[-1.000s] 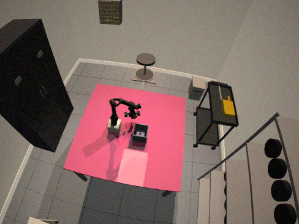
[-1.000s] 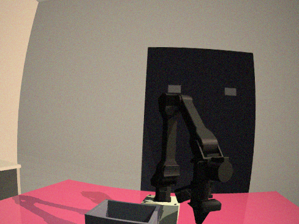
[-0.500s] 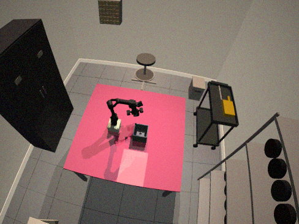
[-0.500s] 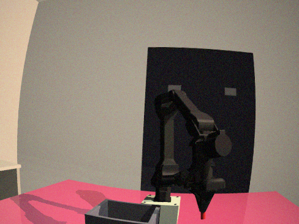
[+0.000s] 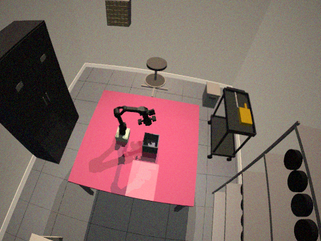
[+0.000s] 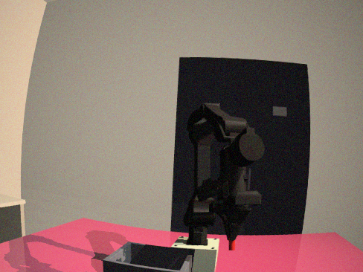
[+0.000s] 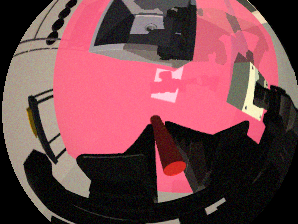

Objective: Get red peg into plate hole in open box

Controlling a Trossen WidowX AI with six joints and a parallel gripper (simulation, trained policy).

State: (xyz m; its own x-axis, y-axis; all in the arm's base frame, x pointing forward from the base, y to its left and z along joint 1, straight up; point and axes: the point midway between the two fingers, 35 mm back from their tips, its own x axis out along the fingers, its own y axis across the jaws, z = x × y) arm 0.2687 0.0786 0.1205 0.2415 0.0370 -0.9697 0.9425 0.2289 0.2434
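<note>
Now: the plate 16 cm to the right of my gripper tip, 13 cm below it and 4 cm ahead of it. Also, from my gripper tip: red peg (2 cm above).
</note>
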